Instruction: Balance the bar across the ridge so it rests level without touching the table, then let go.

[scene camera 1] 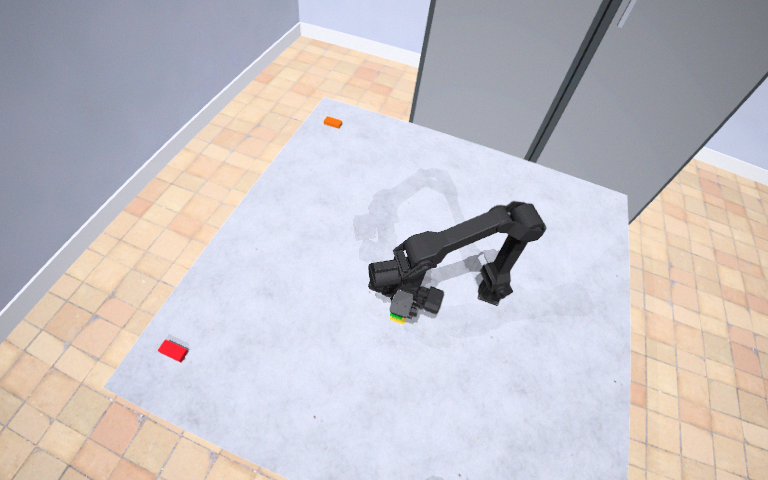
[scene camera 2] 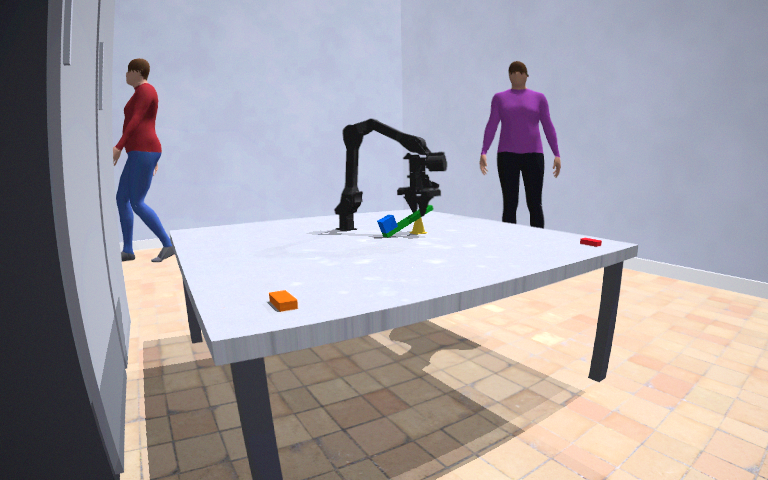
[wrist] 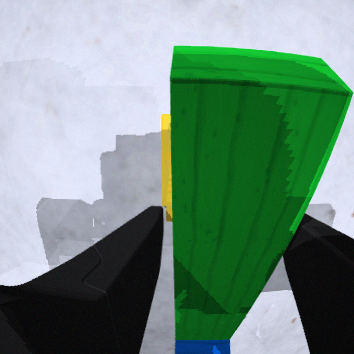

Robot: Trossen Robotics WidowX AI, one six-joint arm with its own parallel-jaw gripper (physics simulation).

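Places are measured from the arm's base along level axes (x ahead, y left, z up), in centimetres.
Where they show: gripper, fingertip midpoint: (scene camera 2: 419, 216) (wrist: 222, 219); arm's base, link origin: (scene camera 1: 489, 293) (scene camera 2: 346, 229).
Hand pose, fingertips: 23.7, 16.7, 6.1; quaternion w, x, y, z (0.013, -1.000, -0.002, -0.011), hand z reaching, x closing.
Note:
Each offset is from my fingertips to the top centre of the thing, as dx, dy, dz. Level surfaces: height alone.
The green bar (scene camera 1: 395, 315) (scene camera 2: 403, 224) (wrist: 225, 175) is steeply tilted across the yellow ridge @(-0.4, +0.1, -0.5) (scene camera 1: 398, 320) (scene camera 2: 418, 228) (wrist: 166, 160). Its low end, carrying a blue block @(+0.0, -13.2, +1.3) (scene camera 2: 386, 224) (wrist: 202, 346), appears to rest on the table in scene camera 2; the other end points up past the ridge. My gripper (scene camera 2: 420, 209) (wrist: 222, 219) is open, with its fingers on either side of the bar above the ridge. A gap shows between the left finger and the bar in the wrist view. The contact between bar and ridge is largely hidden.
A red block @(+50.3, +33.3, -4.5) (scene camera 1: 172, 350) (scene camera 2: 590, 242) and an orange block @(+50.3, -66.7, -4.5) (scene camera 1: 333, 122) (scene camera 2: 282, 300) lie near separate corners of the table @(dz -6.1) (scene camera 1: 271, 254) (scene camera 2: 339, 271). A grey cabinet (scene camera 1: 498, 67) stands beside the table. Two people stand beyond it in scene camera 2.

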